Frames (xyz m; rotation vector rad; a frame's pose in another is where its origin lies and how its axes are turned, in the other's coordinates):
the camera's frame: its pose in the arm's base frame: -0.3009 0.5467 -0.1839 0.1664 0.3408 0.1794
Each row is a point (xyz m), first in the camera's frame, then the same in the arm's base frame.
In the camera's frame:
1: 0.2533 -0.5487 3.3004
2: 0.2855 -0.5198 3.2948
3: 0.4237 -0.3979 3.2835
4: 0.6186 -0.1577 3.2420
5: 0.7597 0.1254 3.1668
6: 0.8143 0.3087 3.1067
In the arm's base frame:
1: 1.1547 -0.3684 2.6973
2: 1.1784 -0.3331 2.6875
3: 1.2848 -0.1854 2.6567
4: 1.4160 0.0926 2.6025
5: 1.4794 0.4057 2.5423
6: 1.4824 0.6025 2.5043

